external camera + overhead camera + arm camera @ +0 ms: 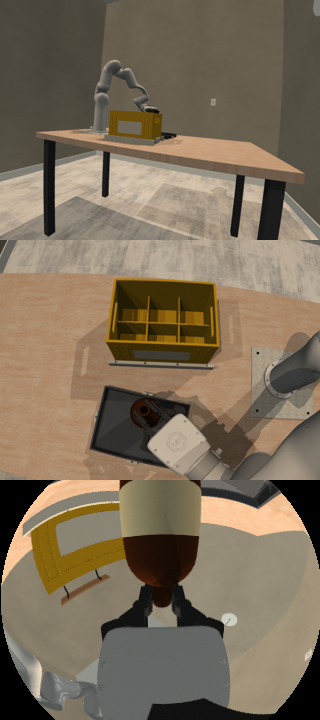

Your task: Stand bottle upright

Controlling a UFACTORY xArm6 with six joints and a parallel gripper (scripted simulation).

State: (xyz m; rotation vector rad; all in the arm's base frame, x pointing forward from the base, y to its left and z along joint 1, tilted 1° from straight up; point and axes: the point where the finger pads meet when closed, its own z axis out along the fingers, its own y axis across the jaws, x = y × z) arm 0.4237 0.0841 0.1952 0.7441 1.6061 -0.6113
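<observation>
The brown bottle lies 60 mm below my hand. Also, from my hand: yellow crate 250 mm to the right, 110 mm below, 60 mm behind; dark tray 180 mm below, 30 mm to the left, 30 mm ahead.
</observation>
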